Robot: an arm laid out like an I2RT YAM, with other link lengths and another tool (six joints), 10 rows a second.
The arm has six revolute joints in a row. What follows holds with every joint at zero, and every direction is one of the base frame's.
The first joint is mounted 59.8 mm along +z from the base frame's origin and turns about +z.
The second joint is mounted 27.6 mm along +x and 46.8 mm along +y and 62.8 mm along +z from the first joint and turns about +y.
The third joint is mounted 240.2 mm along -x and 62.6 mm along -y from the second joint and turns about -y.
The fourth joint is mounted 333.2 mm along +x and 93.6 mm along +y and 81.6 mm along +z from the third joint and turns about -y.
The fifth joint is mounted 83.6 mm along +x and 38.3 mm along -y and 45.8 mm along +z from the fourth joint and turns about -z.
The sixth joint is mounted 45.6 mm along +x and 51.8 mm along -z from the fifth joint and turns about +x.
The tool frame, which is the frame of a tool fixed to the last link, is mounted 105 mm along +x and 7 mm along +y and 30 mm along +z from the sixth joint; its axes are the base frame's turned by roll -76.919, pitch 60.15 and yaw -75.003 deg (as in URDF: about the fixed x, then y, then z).
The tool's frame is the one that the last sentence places.
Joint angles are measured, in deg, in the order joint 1, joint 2, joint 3, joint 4, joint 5, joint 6. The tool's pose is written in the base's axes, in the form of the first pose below.
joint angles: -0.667 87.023 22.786 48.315 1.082 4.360
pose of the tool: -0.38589, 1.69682, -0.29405, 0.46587, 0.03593, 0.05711
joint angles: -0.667 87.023 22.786 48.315 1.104 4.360
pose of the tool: -0.38566, 1.69690, -0.29441, 0.46587, 0.03588, 0.05711
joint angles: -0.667 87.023 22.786 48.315 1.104 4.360
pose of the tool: -0.38566, 1.69690, -0.29441, 0.46587, 0.03588, 0.05711
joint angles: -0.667 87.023 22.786 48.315 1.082 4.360
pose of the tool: -0.38589, 1.69682, -0.29405, 0.46587, 0.03593, 0.05711
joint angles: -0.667 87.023 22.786 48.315 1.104 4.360
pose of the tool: -0.38566, 1.69690, -0.29441, 0.46587, 0.03588, 0.05711
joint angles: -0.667 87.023 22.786 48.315 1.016 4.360
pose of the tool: -0.38658, 1.69659, -0.29296, 0.46587, 0.03611, 0.05711
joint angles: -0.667 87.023 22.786 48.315 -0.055 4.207
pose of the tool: -0.40035, 1.69232, -0.27704, 0.46584, 0.03900, 0.05711
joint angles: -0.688 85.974 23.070 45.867 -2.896 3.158
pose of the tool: -0.45031, 1.69756, -0.23823, 0.46635, 0.04684, 0.05753
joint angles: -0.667 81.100 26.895 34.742 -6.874 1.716
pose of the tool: -0.52126, 1.71639, -0.17754, 0.47939, 0.05800, 0.08275
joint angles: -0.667 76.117 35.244 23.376 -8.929 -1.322
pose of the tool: -0.58551, 1.66078, -0.18448, 0.50375, 0.06461, 0.15267
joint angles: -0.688 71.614 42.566 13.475 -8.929 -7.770
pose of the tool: -0.68212, 1.59980, -0.26453, 0.51191, 0.06759, 0.22011
